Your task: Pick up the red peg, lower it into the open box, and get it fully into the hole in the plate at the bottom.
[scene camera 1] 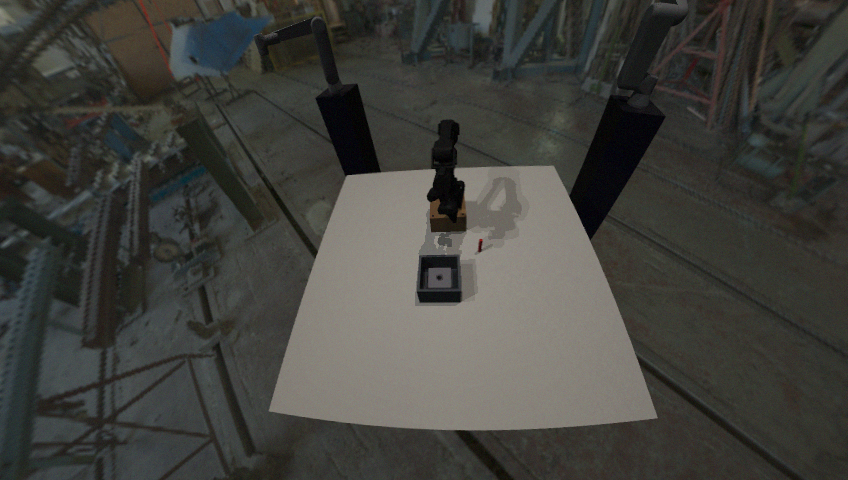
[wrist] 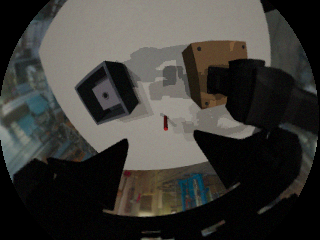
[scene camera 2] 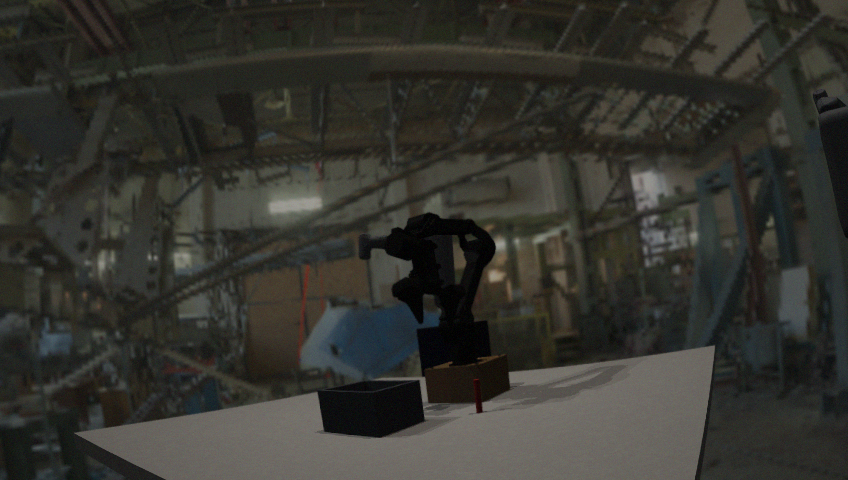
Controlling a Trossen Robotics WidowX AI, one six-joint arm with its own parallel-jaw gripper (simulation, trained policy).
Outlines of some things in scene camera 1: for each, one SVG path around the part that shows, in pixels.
My gripper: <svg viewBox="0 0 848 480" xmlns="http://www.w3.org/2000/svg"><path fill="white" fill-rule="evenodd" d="M457 178L452 181L451 189L448 192L438 193L432 187L427 194L427 200L430 202L439 198L441 200L444 200L444 198L448 199L447 201L441 201L437 210L439 214L446 214L453 223L457 222L458 208L462 208L465 187L464 182L461 180L457 181Z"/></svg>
A dark box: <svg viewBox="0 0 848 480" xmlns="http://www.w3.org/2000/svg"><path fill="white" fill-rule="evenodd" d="M419 255L417 280L419 302L460 302L460 295L462 293L460 255ZM428 268L451 268L452 289L428 289Z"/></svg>
